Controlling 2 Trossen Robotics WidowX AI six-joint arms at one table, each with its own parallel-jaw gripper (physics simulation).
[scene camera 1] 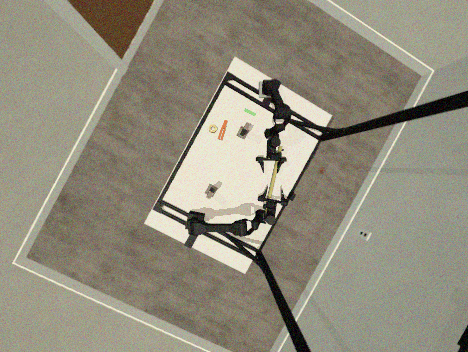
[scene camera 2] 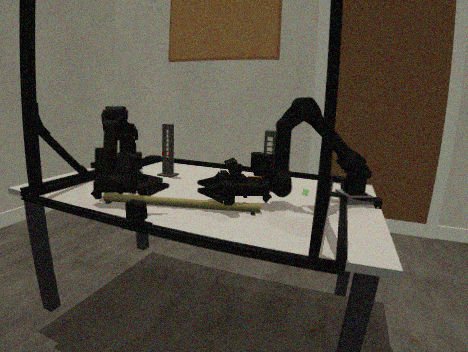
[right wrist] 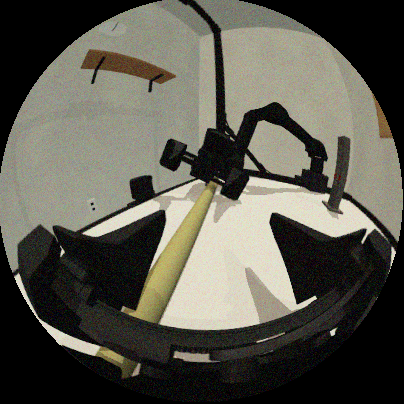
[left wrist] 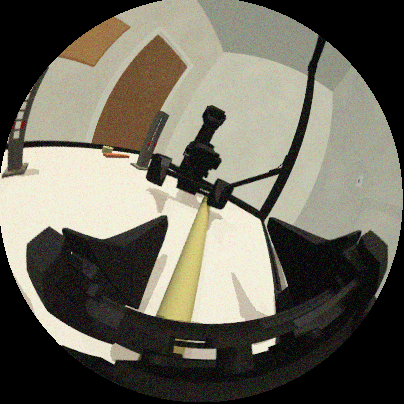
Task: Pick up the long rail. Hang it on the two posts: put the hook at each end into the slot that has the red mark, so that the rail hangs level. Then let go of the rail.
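Where they show: left gripper, fingertip midpoint: (scene camera 1: 274, 187) (scene camera 2: 166, 182) (right wrist: 196, 173) (left wrist: 219, 221); right gripper, fingertip midpoint: (scene camera 1: 270, 173) (scene camera 2: 197, 186) (right wrist: 220, 216) (left wrist: 187, 193); left arm's base, link origin: (scene camera 1: 194, 222) (right wrist: 315, 172); right arm's base, link origin: (scene camera 1: 267, 89) (scene camera 2: 354, 192).
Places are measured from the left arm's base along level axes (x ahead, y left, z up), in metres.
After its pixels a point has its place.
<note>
The long yellow rail (scene camera 1: 273, 181) {x 0.352, y -0.441, z -0.050 m} (scene camera 2: 185, 203) {x 0.377, y -0.452, z -0.060 m} (left wrist: 185, 270) {x 0.296, y -0.436, z -0.051 m} (right wrist: 175, 255) {x 0.422, y -0.434, z -0.052 m} appears to lie on the table. My left gripper (scene camera 1: 273, 191) {x 0.318, y -0.444, z -0.005 m} (left wrist: 219, 221) {x 0.318, y -0.444, z -0.005 m} is open and empty, over the lower end of the rail in scene camera 1. My right gripper (scene camera 1: 272, 168) {x 0.401, y -0.401, z -0.020 m} (right wrist: 220, 216) {x 0.401, y -0.401, z -0.020 m} is open and empty near the other end; in the right wrist view the rail runs nearer its picture-left finger. One slotted grey post (scene camera 1: 212, 190) {x 0.225, y -0.066, z 0.057 m} (scene camera 2: 168, 169) {x 0.214, y -0.073, z -0.047 m} (left wrist: 16, 157) (right wrist: 341, 167) {x 0.222, y -0.074, z 0.047 m} has red marks. The other post (scene camera 1: 244, 131) {x 0.599, y -0.173, z 0.079 m} (left wrist: 154, 135) {x 0.636, y -0.174, z 0.049 m} shows red marks in the left wrist view. The hooks are mostly hidden.
Orange strips (scene camera 1: 223, 130) {x 0.603, y -0.052, z -0.065 m} (left wrist: 116, 155) {x 0.591, y -0.060, z -0.067 m}, a yellow ring (scene camera 1: 209, 129) {x 0.586, y 0.035, z -0.050 m} and a green strip (scene camera 1: 250, 112) {x 0.758, y -0.197, z -0.075 m} (scene camera 2: 305, 192) {x 0.757, y -0.200, z -0.075 m} lie on the table near the posts. Black frame bars run along the table edges, and a black block (scene camera 2: 136, 211) {x 0.289, y -0.595, z -0.041 m} sits at the front bar.
</note>
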